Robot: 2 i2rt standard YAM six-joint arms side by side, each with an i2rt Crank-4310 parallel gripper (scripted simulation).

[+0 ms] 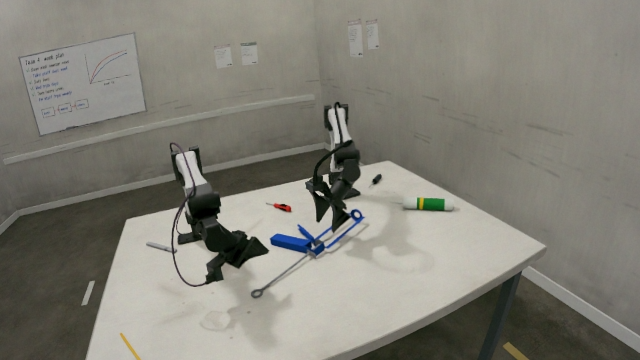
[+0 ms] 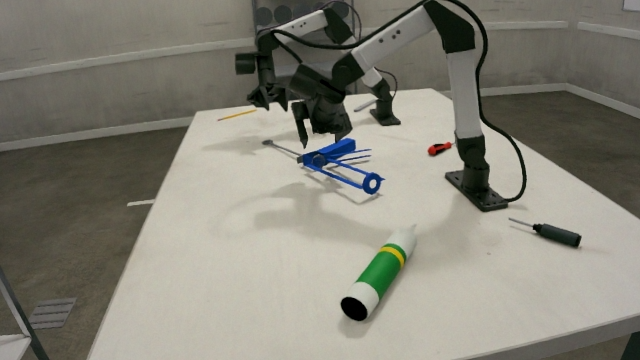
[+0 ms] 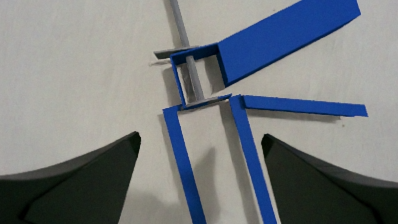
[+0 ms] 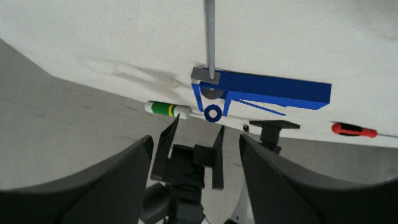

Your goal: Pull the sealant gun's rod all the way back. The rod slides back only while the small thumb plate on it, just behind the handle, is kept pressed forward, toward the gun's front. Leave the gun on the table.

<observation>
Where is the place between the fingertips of my left gripper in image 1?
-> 324,227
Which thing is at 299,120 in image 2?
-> My left gripper.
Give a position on a blue sealant gun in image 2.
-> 345,146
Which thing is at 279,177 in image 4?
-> My right gripper.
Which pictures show my right gripper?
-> Image 1, image 2 and image 4 only.
</observation>
